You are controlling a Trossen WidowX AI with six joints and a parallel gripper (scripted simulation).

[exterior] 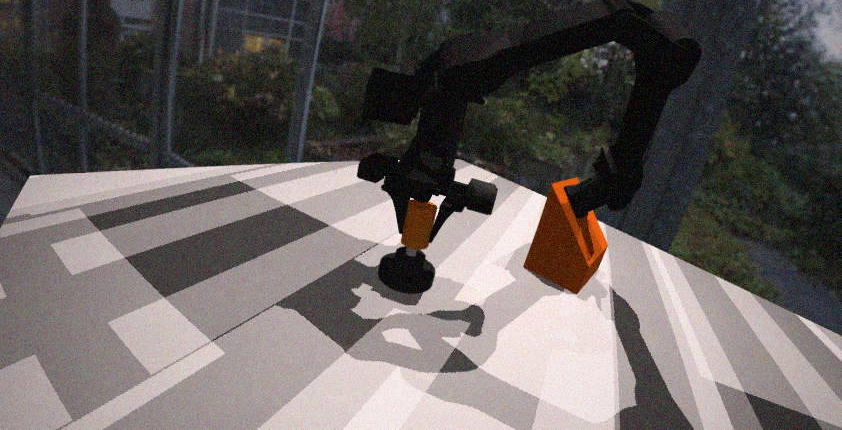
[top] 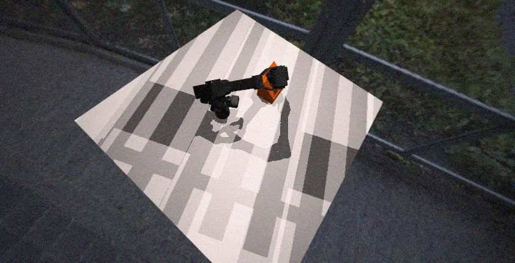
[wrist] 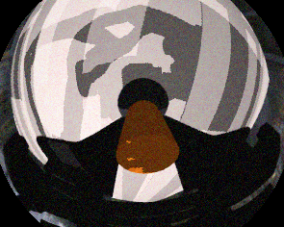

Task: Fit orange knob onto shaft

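The orange knob lies 30 mm above my gripper tip. Also, from my gripper tip: pedestal: 40 mm below.
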